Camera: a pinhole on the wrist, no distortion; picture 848 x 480 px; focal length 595.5 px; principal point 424.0 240.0 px. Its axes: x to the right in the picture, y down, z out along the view. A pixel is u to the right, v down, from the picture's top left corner.
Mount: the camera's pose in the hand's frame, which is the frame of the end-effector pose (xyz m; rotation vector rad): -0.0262 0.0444 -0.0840 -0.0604 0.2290 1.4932
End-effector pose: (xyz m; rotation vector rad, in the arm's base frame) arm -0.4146 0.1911 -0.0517 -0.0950 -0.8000 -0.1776
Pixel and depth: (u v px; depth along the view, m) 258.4 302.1 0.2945
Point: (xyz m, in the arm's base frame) -0.5864 0.2477 0.0819
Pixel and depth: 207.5 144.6 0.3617
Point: -0.5782 0.2036 0.1951
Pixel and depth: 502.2 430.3 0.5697
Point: -0.7985 0.5110 0.1760
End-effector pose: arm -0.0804 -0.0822 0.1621 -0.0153 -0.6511 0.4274
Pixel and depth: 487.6 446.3 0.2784
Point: -0.3067 -0.0192 0.2447
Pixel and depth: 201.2 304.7 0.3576
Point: -0.2698 -0.1469 0.3813
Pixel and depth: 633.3 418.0 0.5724
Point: -0.5696 0.1454 0.4035
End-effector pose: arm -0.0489 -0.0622 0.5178 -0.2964 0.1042 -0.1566
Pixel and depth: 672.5 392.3 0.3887
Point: -0.0450 0.2934 0.7011
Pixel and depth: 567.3 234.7 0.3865
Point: 0.0404 0.2048 0.7167
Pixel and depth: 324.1 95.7 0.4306
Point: 0.1194 0.0537 0.8185
